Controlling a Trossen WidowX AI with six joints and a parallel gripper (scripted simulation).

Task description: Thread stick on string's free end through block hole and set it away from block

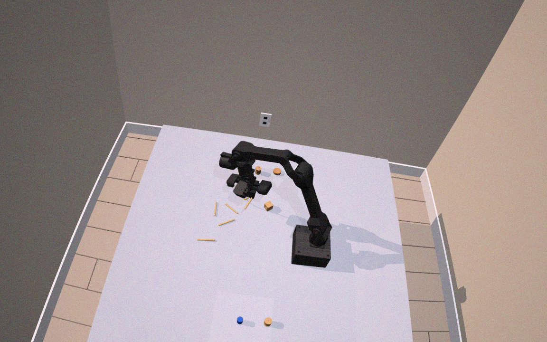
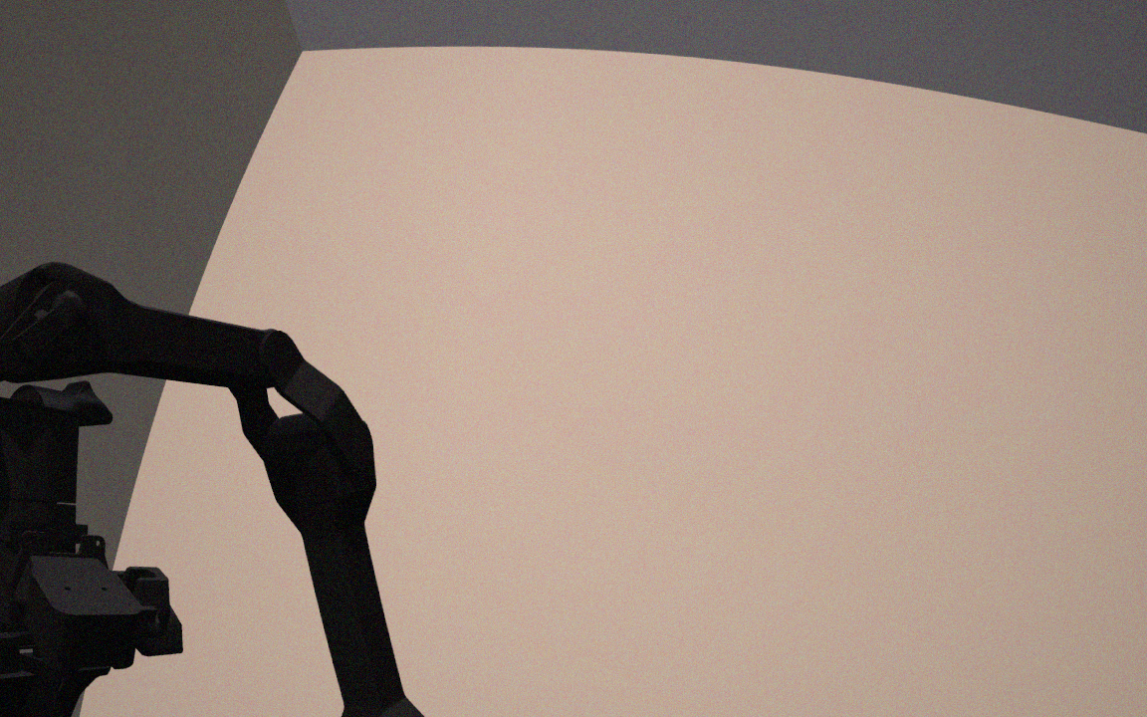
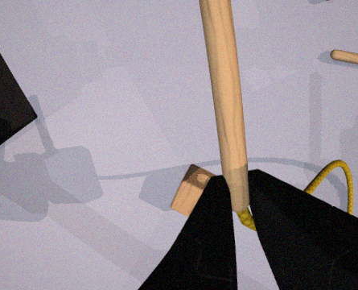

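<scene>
The thin wooden stick is 1 cm ahead of my gripper tip and 1 cm to the left of it. Round my gripper tip: wooden block: 8 cm behind, 6 cm to the right, 12 cm below; blue peg: 2 cm behind, 50 cm to the left, 12 cm below; round wooden button: 2 cm ahead, 18 cm to the right, 13 cm below.
</scene>
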